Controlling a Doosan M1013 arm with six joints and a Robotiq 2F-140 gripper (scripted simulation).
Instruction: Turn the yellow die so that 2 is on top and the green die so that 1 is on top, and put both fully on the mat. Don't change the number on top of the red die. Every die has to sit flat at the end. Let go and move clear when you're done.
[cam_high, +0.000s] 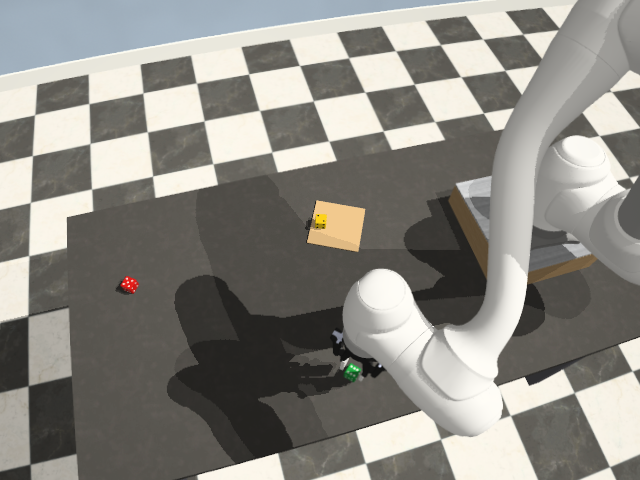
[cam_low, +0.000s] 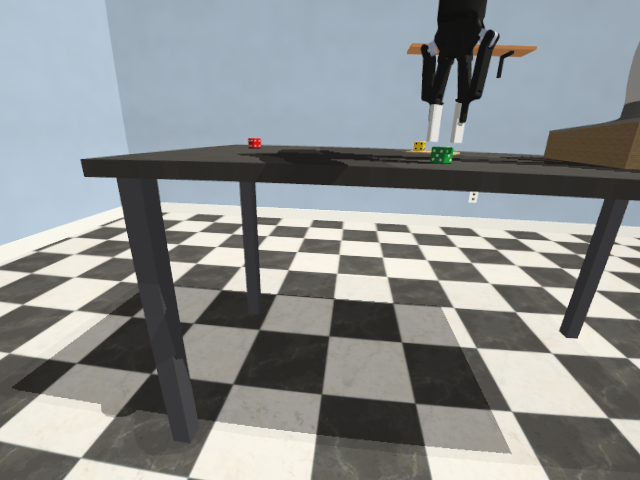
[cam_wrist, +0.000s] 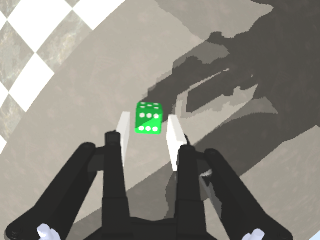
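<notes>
Now: hand 6 cm above the green die. The rest, counted from my hand: tan mat: 41 cm to the right, 7 cm below, 5 cm behind; yellow die: 42 cm to the right, 5 cm below; red die: 51 cm ahead, 31 cm to the right, 6 cm below.
</notes>
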